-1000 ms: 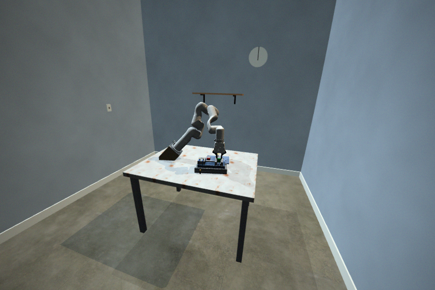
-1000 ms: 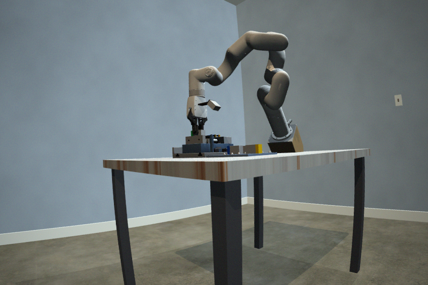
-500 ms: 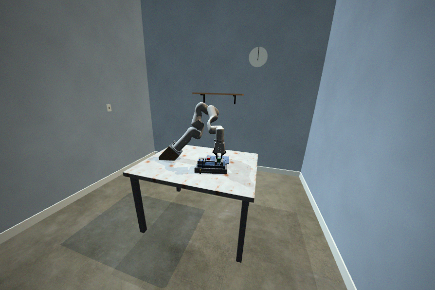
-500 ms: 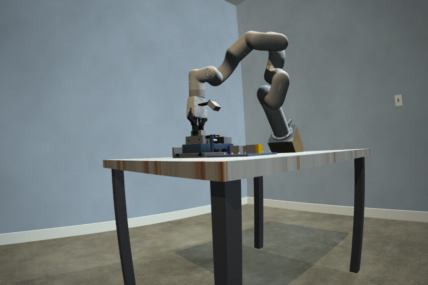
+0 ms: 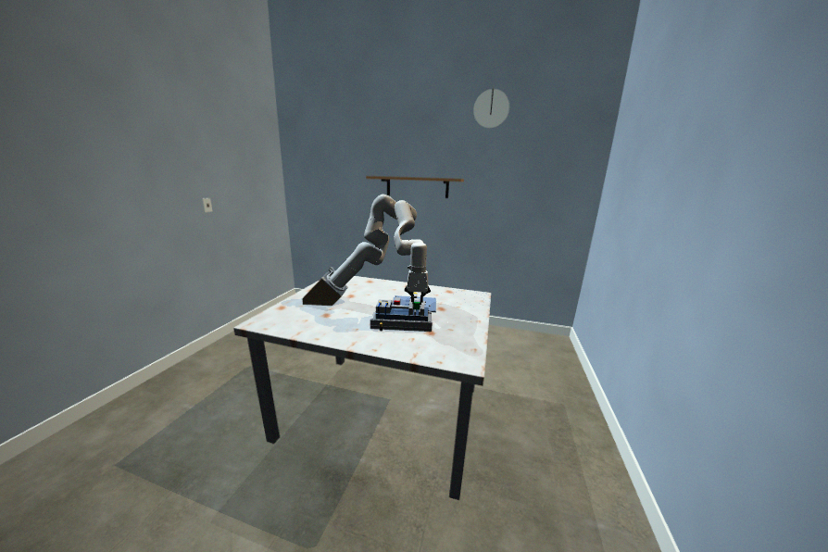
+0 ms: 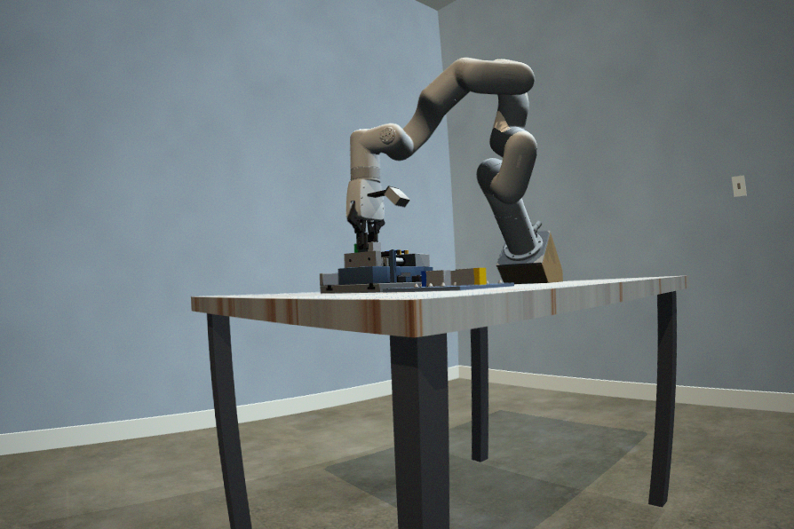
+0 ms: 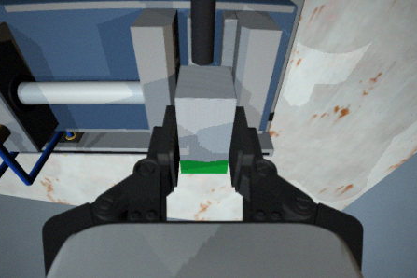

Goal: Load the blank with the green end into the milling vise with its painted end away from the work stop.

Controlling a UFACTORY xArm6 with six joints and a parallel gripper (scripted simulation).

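The fixed jaw is 2 cm ahead of my hand, 2 cm to the left of it and 5 cm below it. Round my hand: moving jaw 3 cm behind, 1 cm to the right, 5 cm below; work stop rod 3 cm behind, 5 cm to the left, 3 cm below; green-ended blank 2 cm below.
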